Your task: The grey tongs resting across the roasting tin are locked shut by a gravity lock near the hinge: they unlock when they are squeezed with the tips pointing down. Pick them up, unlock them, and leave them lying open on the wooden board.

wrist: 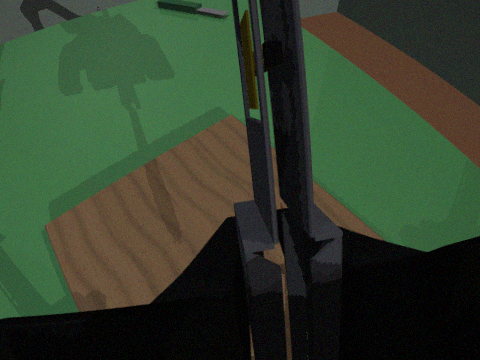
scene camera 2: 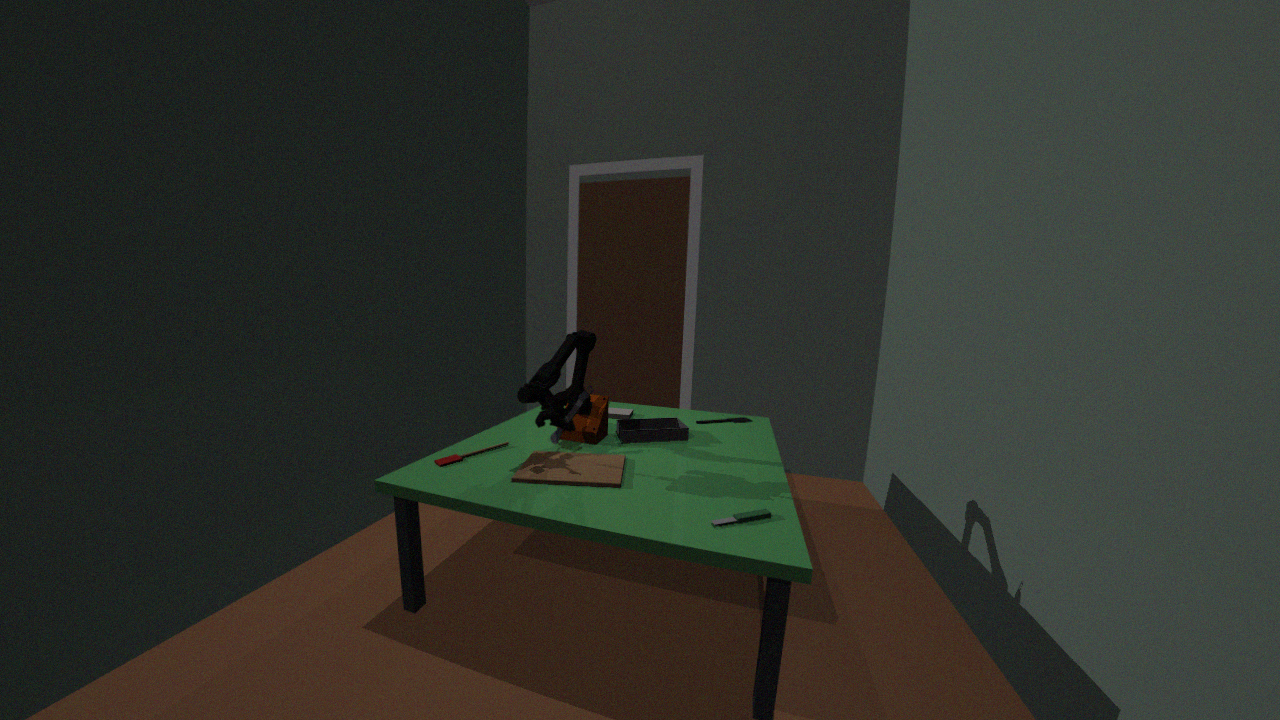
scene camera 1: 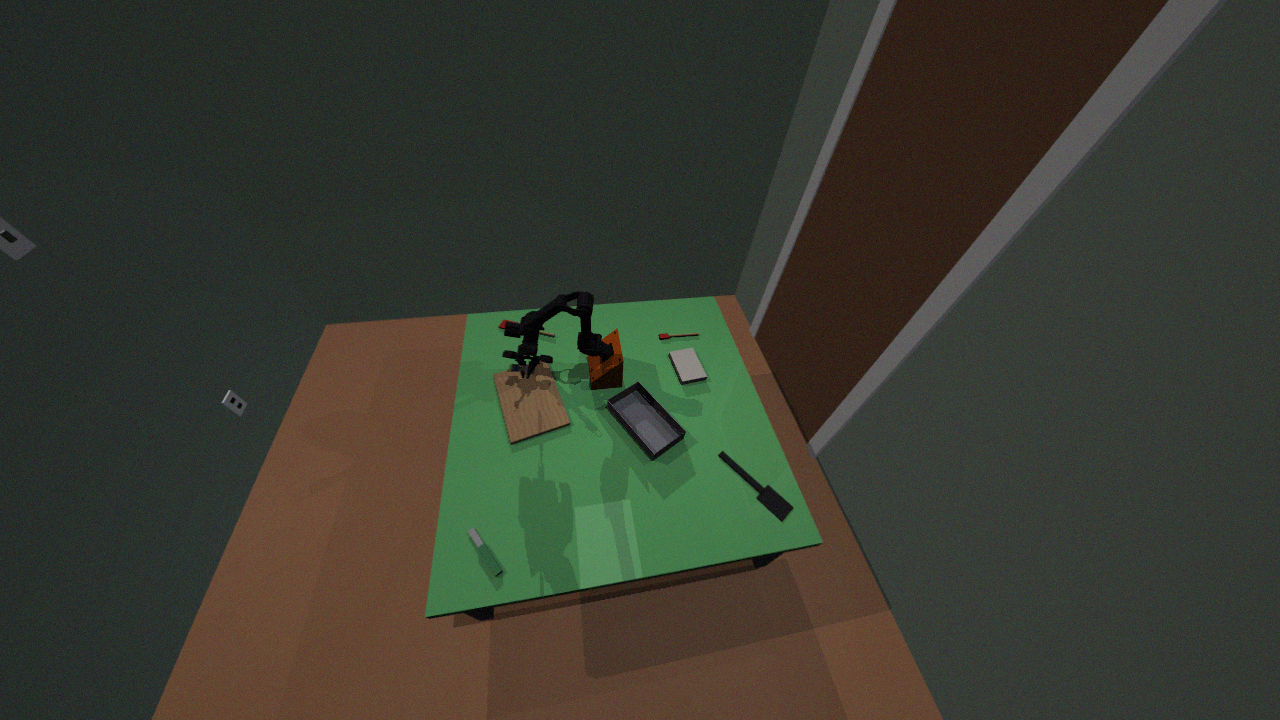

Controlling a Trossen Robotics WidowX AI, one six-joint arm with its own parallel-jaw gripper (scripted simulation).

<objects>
The gripper shows in the wrist view (257, 224), in scene camera 2 (573, 430) and in scene camera 1 (525, 378). One and the same spot on a wooden board: (wrist: 123, 246) is (scene camera 2: 604, 460). One and the same spot on a roasting tin: (scene camera 2: 650, 429) is (scene camera 1: 625, 420).
</objects>
